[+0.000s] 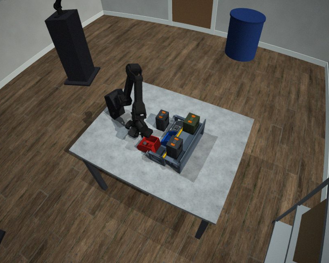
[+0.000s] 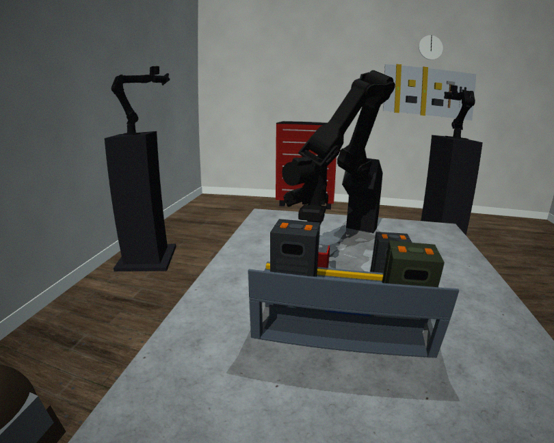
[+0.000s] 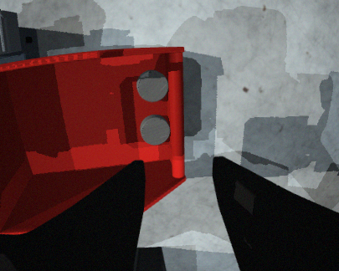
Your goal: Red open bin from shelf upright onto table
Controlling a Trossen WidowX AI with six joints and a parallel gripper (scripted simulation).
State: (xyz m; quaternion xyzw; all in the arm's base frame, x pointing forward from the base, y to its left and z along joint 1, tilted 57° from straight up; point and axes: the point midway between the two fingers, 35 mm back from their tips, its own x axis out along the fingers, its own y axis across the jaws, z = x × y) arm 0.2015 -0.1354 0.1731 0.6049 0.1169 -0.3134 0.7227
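Right now my hand is 80 mm above the red open bin, 60 mm short of it and 20 mm to the left of it. Also, from my hand: yellow rail 250 mm ahead, 30 mm to the left, 30 mm below; grey bin 260 mm ahead, 150 mm to the left, 90 mm below; blue bin 220 mm ahead, 90 mm below, 40 mm to the left.
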